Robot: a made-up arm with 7 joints.
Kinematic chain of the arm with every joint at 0, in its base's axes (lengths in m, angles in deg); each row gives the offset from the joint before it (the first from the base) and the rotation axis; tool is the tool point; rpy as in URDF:
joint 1: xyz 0 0 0.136 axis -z
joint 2: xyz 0 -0.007 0.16 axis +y
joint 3: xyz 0 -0.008 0.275 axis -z
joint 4: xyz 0 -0.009 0.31 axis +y
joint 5: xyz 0 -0.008 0.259 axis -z
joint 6: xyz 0 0 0.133 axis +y
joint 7: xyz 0 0 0.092 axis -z
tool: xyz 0 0 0 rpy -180 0 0
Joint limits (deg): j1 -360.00..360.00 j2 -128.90..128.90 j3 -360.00..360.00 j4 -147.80..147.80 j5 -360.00..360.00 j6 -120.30..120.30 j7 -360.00..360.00
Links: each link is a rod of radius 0.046 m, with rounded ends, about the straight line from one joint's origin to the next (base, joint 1, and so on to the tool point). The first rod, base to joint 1, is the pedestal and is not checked.
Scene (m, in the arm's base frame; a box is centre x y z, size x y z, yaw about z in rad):
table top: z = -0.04
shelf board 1: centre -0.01 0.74 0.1 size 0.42 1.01 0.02 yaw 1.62
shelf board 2: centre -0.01 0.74 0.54 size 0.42 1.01 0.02 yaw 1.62
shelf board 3: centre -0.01 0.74 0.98 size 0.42 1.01 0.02 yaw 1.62
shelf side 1: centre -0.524 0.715 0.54 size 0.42 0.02 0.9 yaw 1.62
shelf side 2: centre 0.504 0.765 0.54 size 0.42 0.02 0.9 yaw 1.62
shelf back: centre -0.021 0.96 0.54 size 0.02 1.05 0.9 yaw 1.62
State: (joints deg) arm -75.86 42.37 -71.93 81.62 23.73 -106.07 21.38
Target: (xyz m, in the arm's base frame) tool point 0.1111 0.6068 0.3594
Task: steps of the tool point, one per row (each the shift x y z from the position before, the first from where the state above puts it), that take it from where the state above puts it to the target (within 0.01 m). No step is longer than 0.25 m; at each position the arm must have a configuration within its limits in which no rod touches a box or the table.
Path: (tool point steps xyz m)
1: 0.0117 -0.0974 0.0200
2: 0.0035 -0.0997 -0.0001
3: -0.0009 -0.0955 -0.0199
4: 0.1174 0.0817 -0.1400
5: 0.1046 -0.0013 -0.1463
6: 0.0679 -0.0670 -0.1197
7: -0.0002 0.0751 -0.0093
8: -0.0019 0.0712 -0.0025
9: -0.0042 0.0660 0.0035
10: -0.0071 0.0596 0.0083

